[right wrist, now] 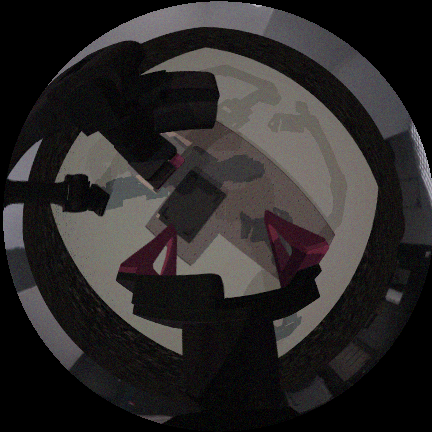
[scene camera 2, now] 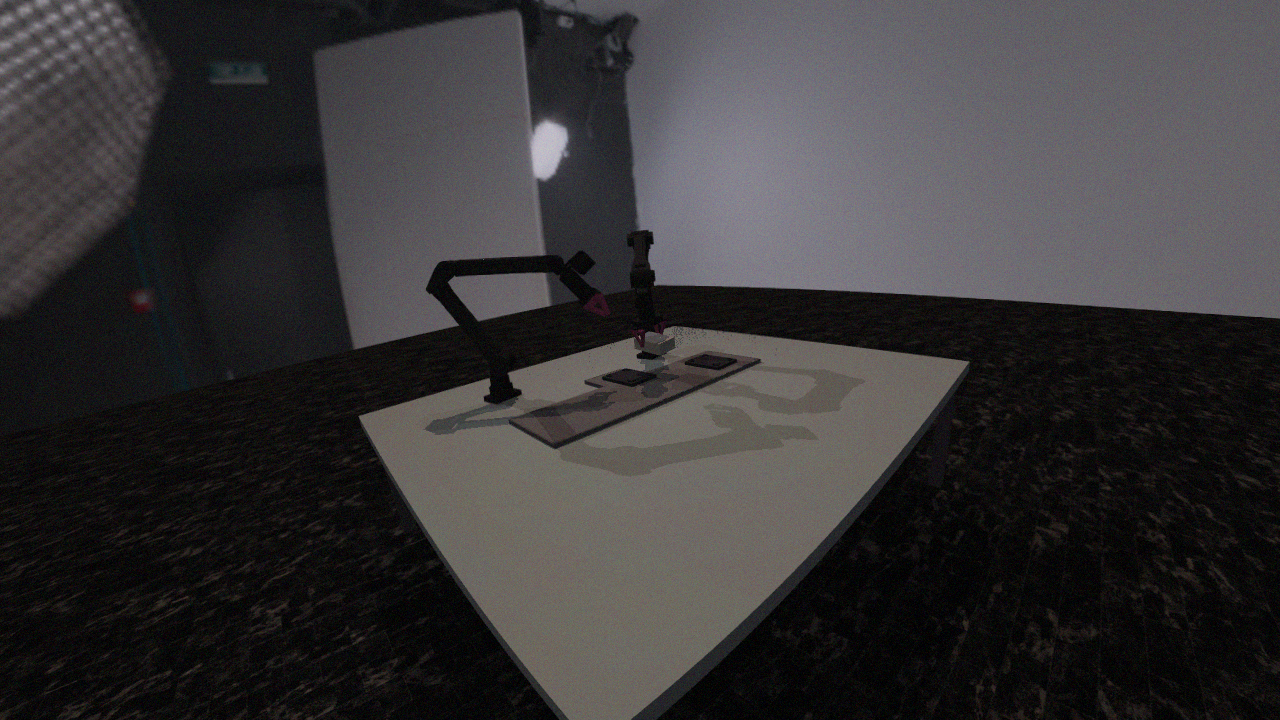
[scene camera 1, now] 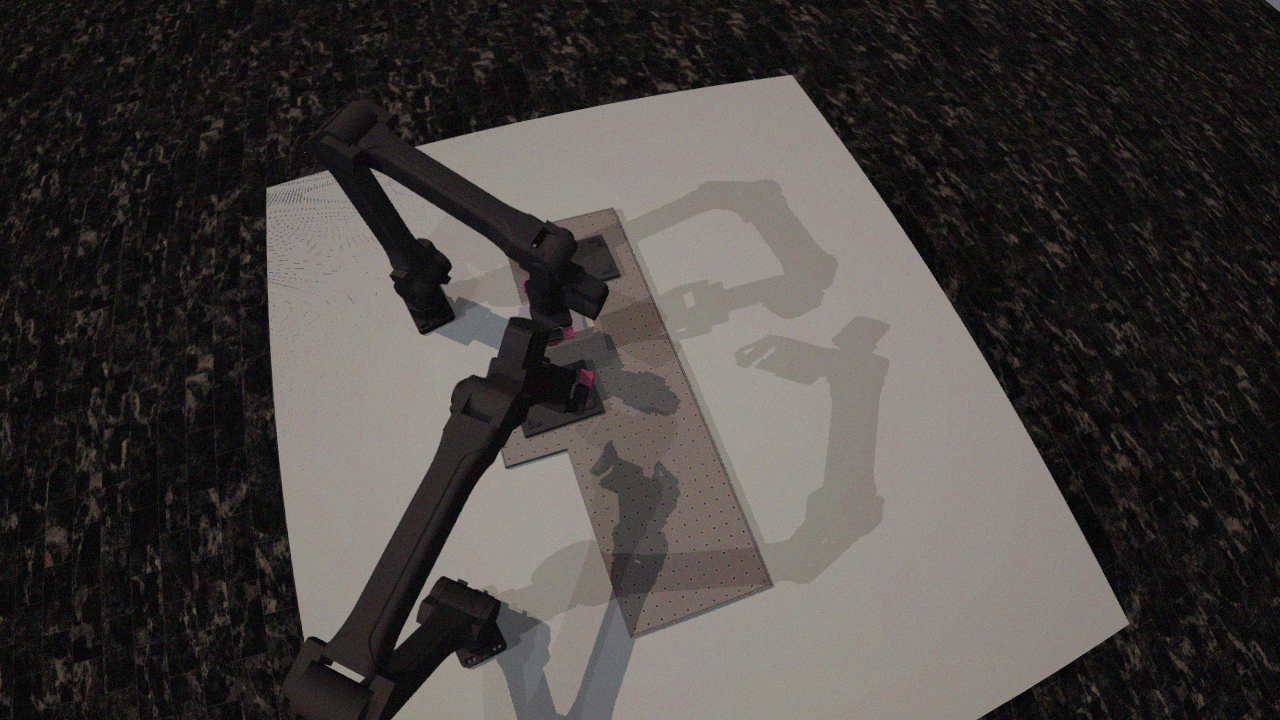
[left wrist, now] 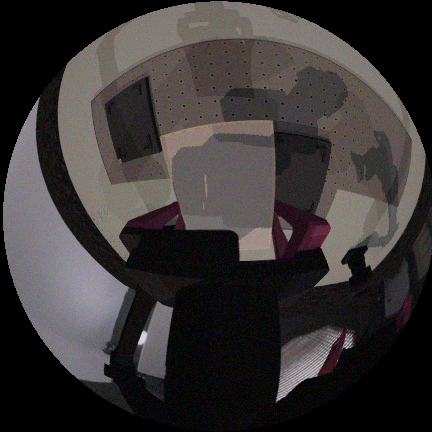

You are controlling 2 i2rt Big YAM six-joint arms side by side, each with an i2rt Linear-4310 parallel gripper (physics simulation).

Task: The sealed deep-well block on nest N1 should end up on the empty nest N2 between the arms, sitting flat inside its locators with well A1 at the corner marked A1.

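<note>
The pale deep-well block [scene camera 2: 657, 343] [left wrist: 225, 170] is held level above the board, between the nests; well A1 cannot be made out. My left gripper [left wrist: 227, 201] [scene camera 2: 650, 334] is shut on it. The dark nest N1 [scene camera 1: 599, 257] [scene camera 2: 710, 360] [left wrist: 134, 120] is empty. The dark nest N2 [scene camera 2: 629, 377] [left wrist: 302, 165] [right wrist: 192, 205] is empty, with a small pale mark at its left corner in the right wrist view; the block partly hides it in the left wrist view. My right gripper [right wrist: 218, 221] [scene camera 2: 597, 305] is open and empty, high up; in scene camera 1 it overlaps N2.
The perforated board [scene camera 1: 698, 501] [scene camera 2: 572, 425] carries both nests on the white table [scene camera 1: 939, 537] [scene camera 2: 716, 501]. The two grippers overlap closely in scene camera 1. The left arm [right wrist: 180, 100] fills the upper left of the right wrist view. Arm shadows cross the board and table.
</note>
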